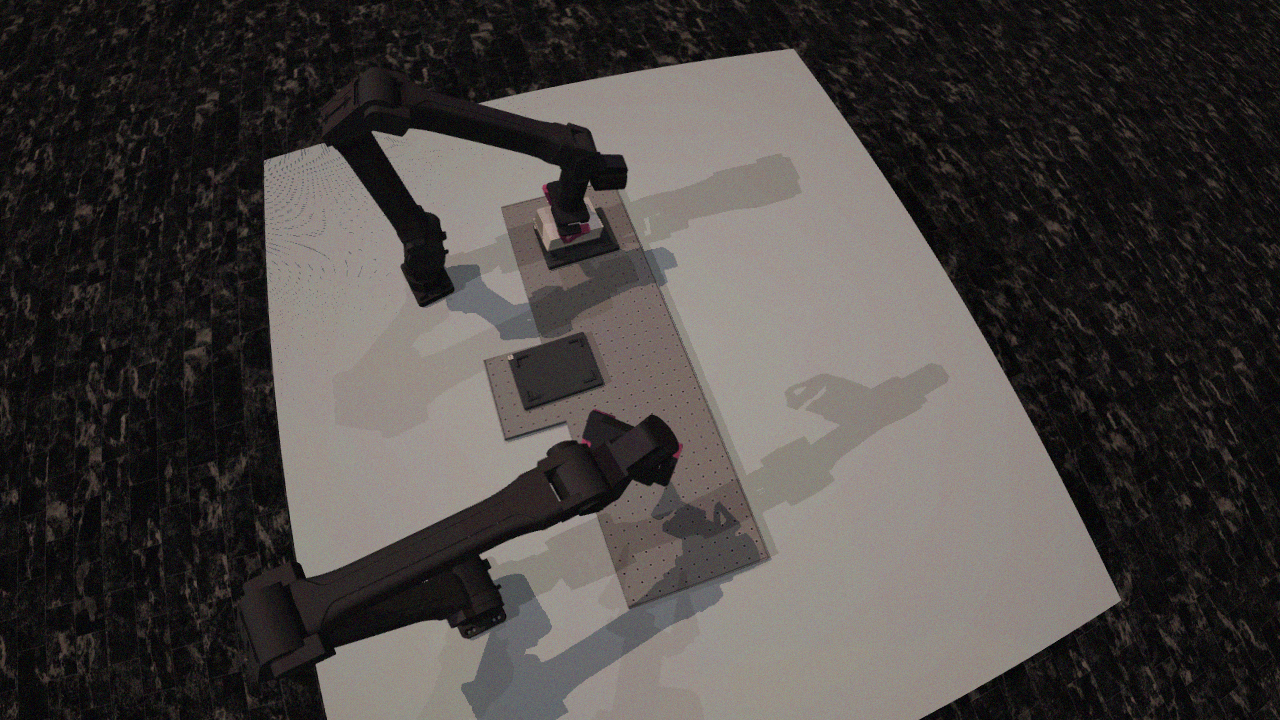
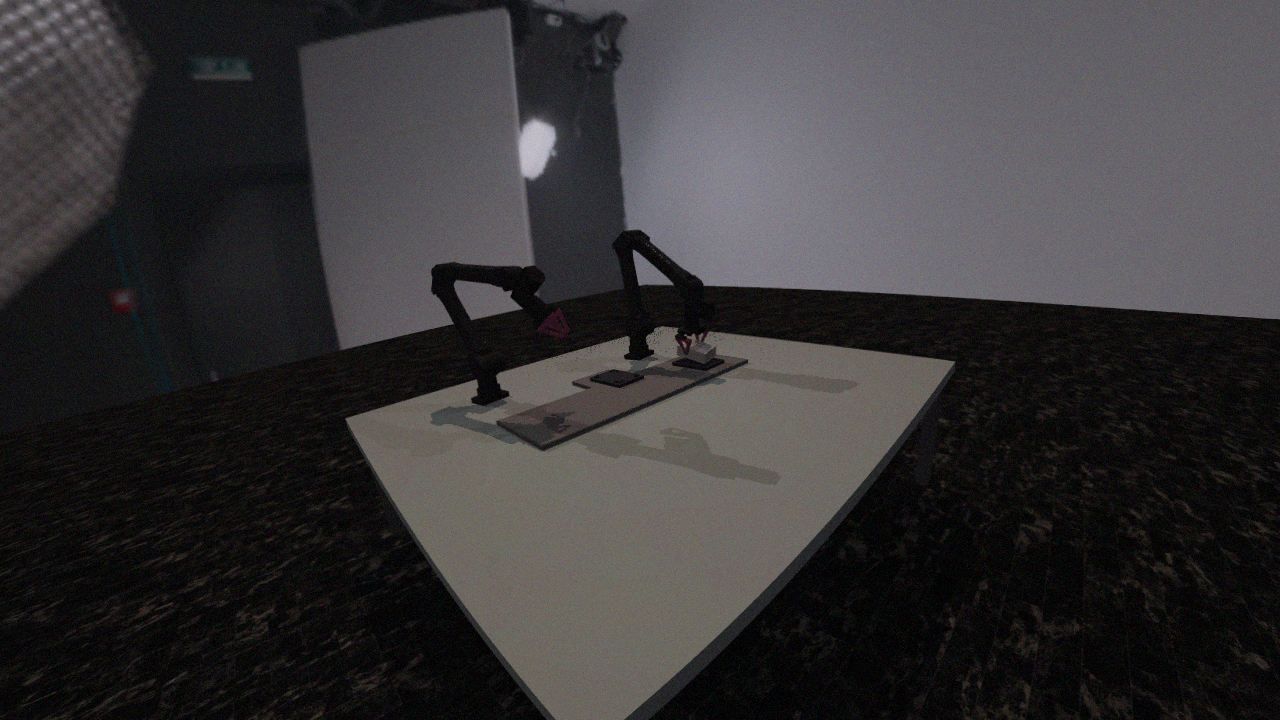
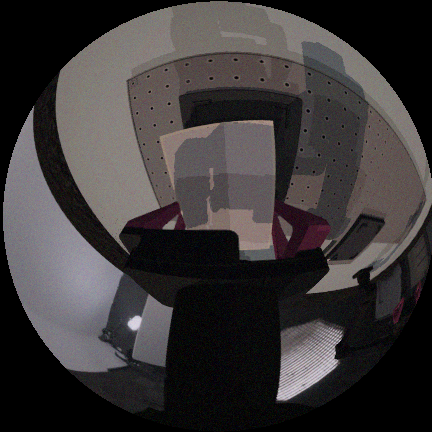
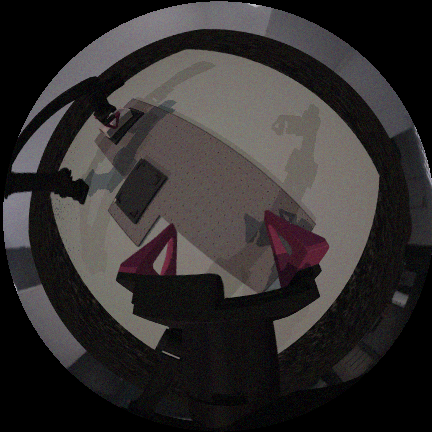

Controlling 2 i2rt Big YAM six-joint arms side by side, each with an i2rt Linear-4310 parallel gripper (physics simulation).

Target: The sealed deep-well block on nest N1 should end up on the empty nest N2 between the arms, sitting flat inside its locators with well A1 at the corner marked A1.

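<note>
The pale deep-well block (image 1: 548,236) (image 2: 701,353) (image 3: 225,170) is between the pink fingers of my left gripper (image 1: 562,213) (image 2: 694,343) (image 3: 227,201), which is shut on it. The block is low over dark nest N1 (image 1: 583,254) (image 3: 289,155) (image 4: 128,125); I cannot tell whether it touches. Nest N2 (image 1: 556,369) (image 2: 616,377) (image 3: 359,237) (image 4: 141,191) is empty, with corner locators and a small white mark at one corner. My right gripper (image 1: 632,446) (image 2: 554,324) (image 4: 218,221) is open and empty, raised over the board. The block's wells and A1 corner cannot be made out.
Both nests stand on a perforated board (image 1: 657,358) (image 2: 581,419) (image 3: 225,67) (image 4: 200,170) on the white table (image 1: 859,295) (image 2: 662,537). N2 lies on a side tab of the board, between the arm bases. Arm shadows fall across the board and table.
</note>
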